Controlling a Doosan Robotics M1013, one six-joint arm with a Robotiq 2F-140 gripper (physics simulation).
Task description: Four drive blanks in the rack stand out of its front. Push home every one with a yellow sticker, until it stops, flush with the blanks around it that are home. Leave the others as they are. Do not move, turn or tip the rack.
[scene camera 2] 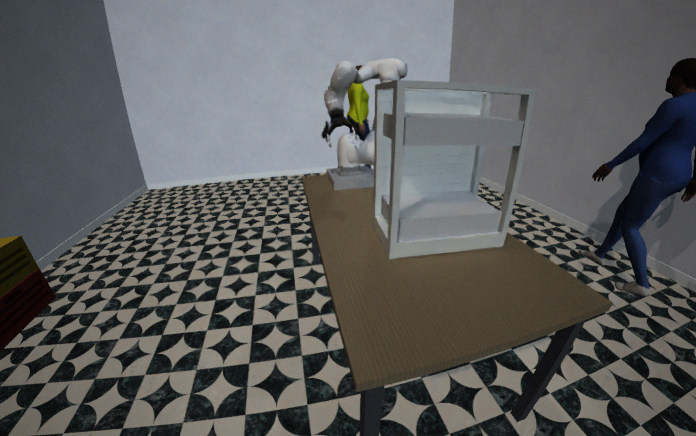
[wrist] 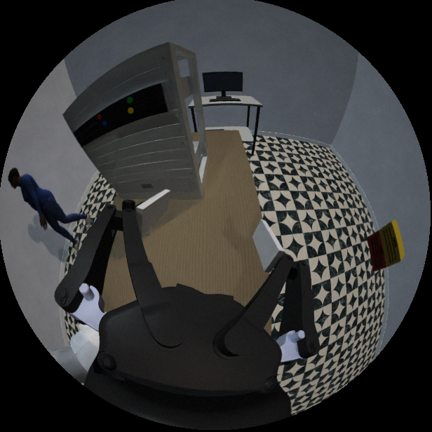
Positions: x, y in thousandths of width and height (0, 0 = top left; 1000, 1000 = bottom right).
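The wrist view shows my gripper (wrist: 494, 497) and a rack (wrist: 325, 328). In scene camera 2, the rack (scene camera 2: 616, 359) is visible as well.
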